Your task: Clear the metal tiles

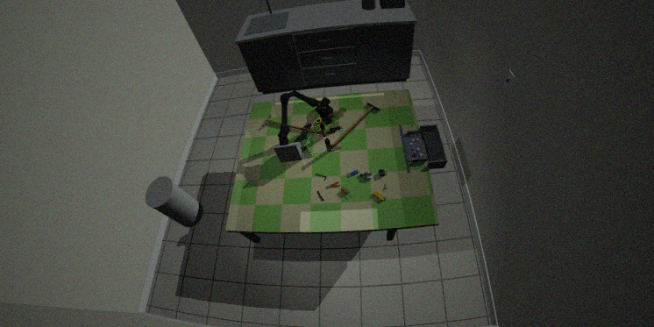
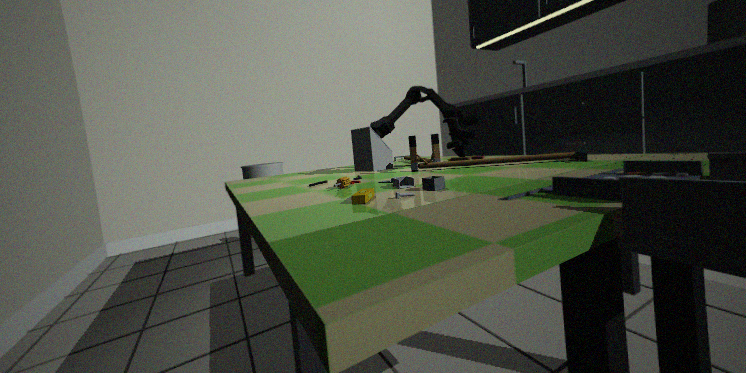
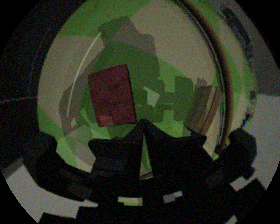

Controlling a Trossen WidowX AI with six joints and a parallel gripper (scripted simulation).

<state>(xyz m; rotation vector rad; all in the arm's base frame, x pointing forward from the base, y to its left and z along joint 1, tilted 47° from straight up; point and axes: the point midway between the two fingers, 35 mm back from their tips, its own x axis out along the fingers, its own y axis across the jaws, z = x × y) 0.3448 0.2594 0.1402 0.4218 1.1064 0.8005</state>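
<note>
My gripper tip is 5 cm to the right of the red block, 2 cm short of it and 1 cm below it. Also, from my gripper tip: yellow ring (8 cm behind, 1 cm to the left); long scraper (20 cm ahead, 12 cm to the right, 6 cm above); blue piece (54 cm to the right, 14 cm ahead).
</note>
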